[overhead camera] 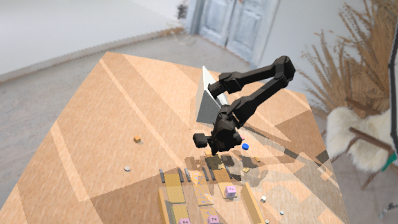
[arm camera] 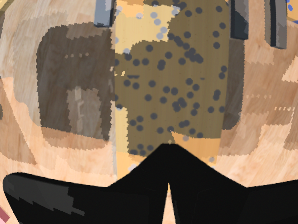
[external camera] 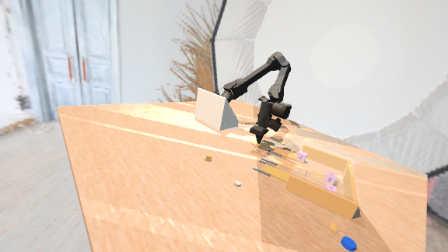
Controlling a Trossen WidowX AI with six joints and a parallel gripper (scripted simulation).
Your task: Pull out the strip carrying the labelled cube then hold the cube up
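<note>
Right now the strip is 80 mm ahead of my gripper tip and 40 mm to the left of it. From my gripper tip the other things lie so: small grey cube 220 mm to the left, 170 mm ahead; then grey disc 300 mm to the right, 190 mm ahead; then small orange cube 310 mm to the right, 30 mm ahead.
</note>
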